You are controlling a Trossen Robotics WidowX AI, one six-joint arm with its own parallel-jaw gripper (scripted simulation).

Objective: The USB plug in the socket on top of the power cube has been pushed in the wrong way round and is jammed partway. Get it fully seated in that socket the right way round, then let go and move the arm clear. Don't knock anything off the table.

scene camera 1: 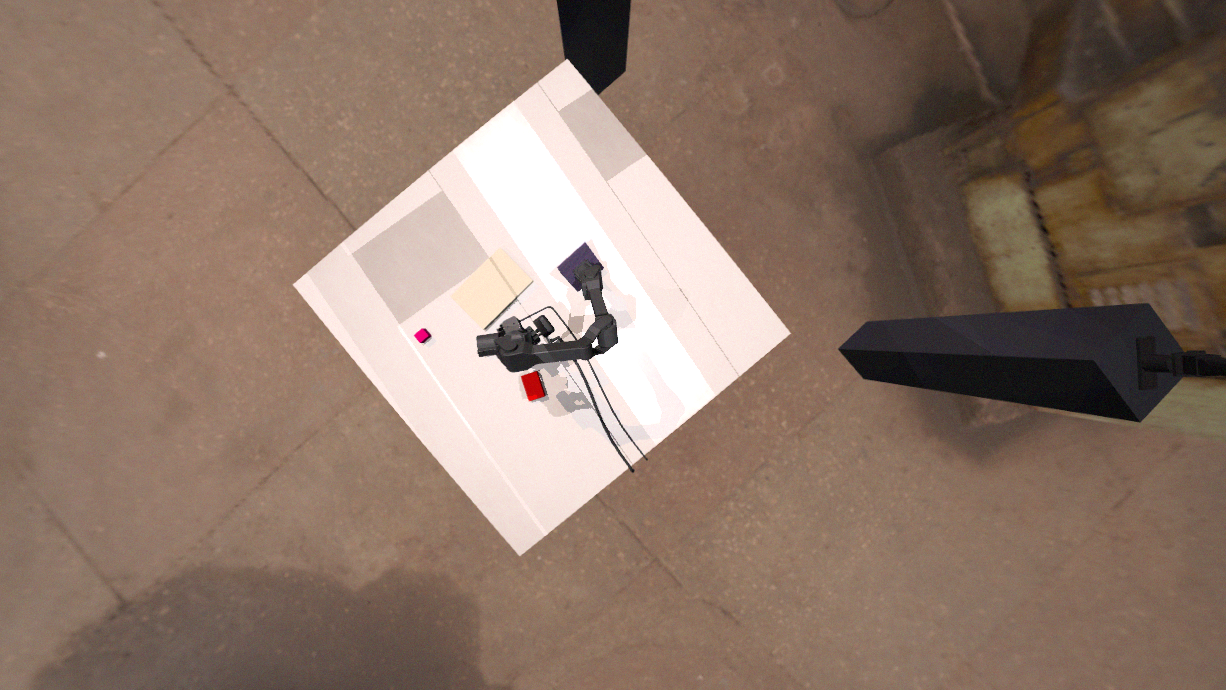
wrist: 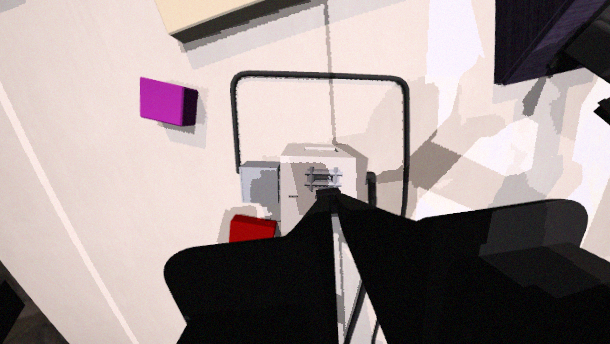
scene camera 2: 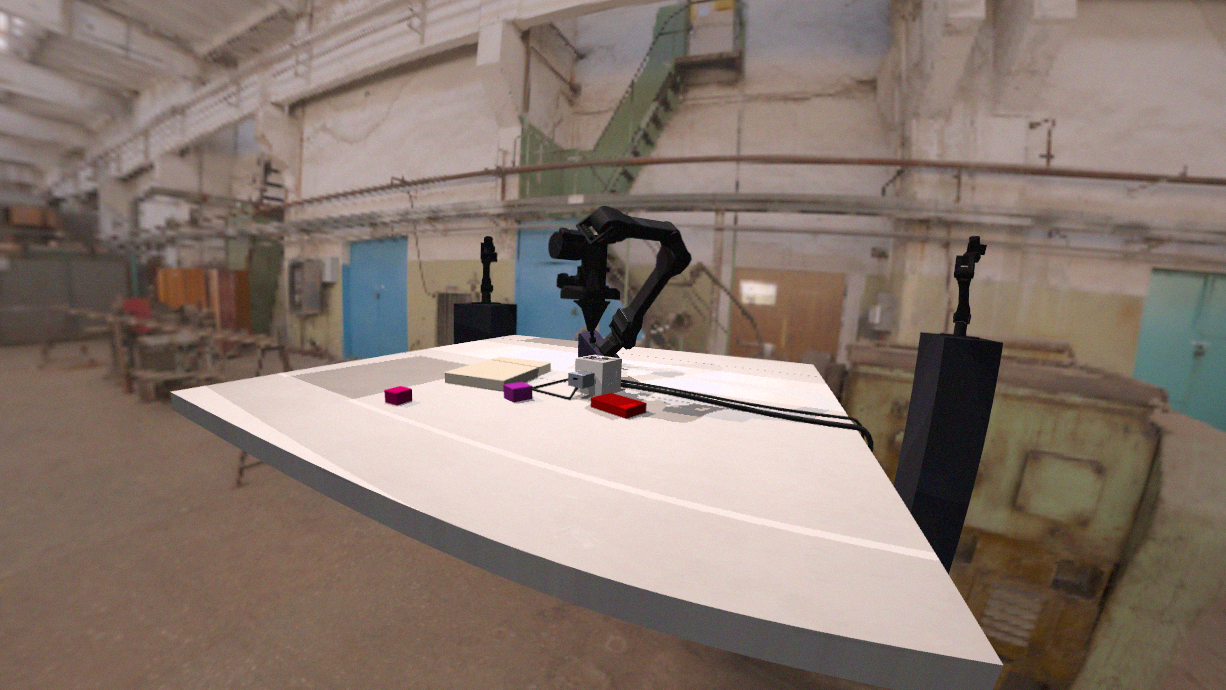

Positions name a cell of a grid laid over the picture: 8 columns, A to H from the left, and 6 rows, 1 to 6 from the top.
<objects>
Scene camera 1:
my gripper: D3
beige slab: D3
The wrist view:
my gripper: E4
red block: D4
purple block: C2
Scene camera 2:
my gripper: D3
red block: E4
beige slab: D4
</objects>
